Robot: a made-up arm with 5 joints. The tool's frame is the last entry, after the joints. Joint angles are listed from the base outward.
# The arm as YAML. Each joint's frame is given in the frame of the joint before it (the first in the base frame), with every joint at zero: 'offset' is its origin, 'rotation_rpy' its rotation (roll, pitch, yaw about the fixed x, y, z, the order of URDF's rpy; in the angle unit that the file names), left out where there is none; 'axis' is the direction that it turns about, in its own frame. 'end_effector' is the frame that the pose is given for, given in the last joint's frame.
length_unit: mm
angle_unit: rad
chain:
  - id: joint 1
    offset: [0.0, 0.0, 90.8]
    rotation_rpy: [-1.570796, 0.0, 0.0]
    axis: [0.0, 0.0, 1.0]
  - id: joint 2
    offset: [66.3, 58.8, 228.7]
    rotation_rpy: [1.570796, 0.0, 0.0]
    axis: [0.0, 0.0, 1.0]
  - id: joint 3
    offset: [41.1, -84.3, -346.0]
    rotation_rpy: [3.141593, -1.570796, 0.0]
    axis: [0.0, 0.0, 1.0]
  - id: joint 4
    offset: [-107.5, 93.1, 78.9]
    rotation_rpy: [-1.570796, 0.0, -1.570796]
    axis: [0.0, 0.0, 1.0]
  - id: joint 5
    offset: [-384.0, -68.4, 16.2]
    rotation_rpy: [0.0, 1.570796, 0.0]
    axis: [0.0, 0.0, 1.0]
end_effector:
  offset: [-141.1, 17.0, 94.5]
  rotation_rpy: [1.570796, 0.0, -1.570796]
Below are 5 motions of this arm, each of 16 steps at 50 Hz.
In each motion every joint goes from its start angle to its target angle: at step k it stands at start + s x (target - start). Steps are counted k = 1, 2, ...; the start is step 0. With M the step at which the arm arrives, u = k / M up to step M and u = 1 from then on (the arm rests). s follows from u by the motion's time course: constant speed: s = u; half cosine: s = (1 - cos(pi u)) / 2; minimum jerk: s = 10 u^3 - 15 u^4 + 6 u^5.
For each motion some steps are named. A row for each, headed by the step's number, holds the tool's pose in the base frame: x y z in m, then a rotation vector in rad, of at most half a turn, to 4 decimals.
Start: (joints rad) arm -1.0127 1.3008 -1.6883 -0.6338 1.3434
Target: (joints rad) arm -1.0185 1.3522 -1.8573 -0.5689 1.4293
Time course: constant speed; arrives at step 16
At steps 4, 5, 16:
4: 0.0438 0.3279 0.2435 -0.8133 -1.1322 -0.7096
5: 0.0418 0.3307 0.2403 -0.8156 -1.1370 -0.7165
16: 0.0214 0.3606 0.2021 -0.8343 -1.1909 -0.7957

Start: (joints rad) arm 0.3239 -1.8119 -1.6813 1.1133 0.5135
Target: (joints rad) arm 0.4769 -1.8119 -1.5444 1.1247 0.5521
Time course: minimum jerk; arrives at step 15
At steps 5, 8, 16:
5: -0.1722 -0.1847 -0.1646 -0.1597 2.5183 -0.6396
8: -0.1915 -0.1840 -0.1531 -0.1639 2.5346 -0.6513
16: -0.2144 -0.1833 -0.1375 -0.1699 2.5545 -0.6654

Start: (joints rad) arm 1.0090 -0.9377 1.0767 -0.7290 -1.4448
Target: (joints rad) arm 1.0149 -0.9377 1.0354 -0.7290 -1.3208
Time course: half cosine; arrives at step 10
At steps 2, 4, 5, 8, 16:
2: -0.6329 0.2545 -0.1718 -1.0013 -0.4100 -1.6433
4: -0.6339 0.2505 -0.1650 -0.9831 -0.3877 -1.6466
5: -0.6345 0.2479 -0.1608 -0.9718 -0.3738 -1.6487
8: -0.6360 0.2412 -0.1499 -0.9427 -0.3373 -1.6538
16: -0.6363 0.2395 -0.1474 -0.9359 -0.3286 -1.6550

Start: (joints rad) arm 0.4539 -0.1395 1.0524 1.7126 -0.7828
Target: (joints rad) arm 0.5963 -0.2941 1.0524 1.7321 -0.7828
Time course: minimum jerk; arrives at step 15
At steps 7, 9, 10, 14, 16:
7: 0.1459 0.0193 -0.5516 1.3793 -1.1569 0.7041
9: 0.1172 0.0058 -0.5511 1.3499 -1.1418 0.6686
10: 0.1045 0.0000 -0.5504 1.3369 -1.1348 0.6534
14: 0.0801 -0.0111 -0.5482 1.3113 -1.1205 0.6249
16: 0.0798 -0.0112 -0.5482 1.3110 -1.1203 0.6245

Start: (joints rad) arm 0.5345 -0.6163 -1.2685 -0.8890 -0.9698
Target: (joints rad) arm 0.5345 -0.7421 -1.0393 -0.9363 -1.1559
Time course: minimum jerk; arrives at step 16
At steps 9, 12, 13, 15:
9: -0.2742 0.1593 -0.0087 -1.9144 -0.5130 -0.0863
12: -0.2953 0.1593 -0.0160 -1.9255 -0.5261 -0.1255
13: -0.2993 0.1596 -0.0176 -1.9280 -0.5287 -0.1332
15: -0.3028 0.1598 -0.0190 -1.9302 -0.5309 -0.1397

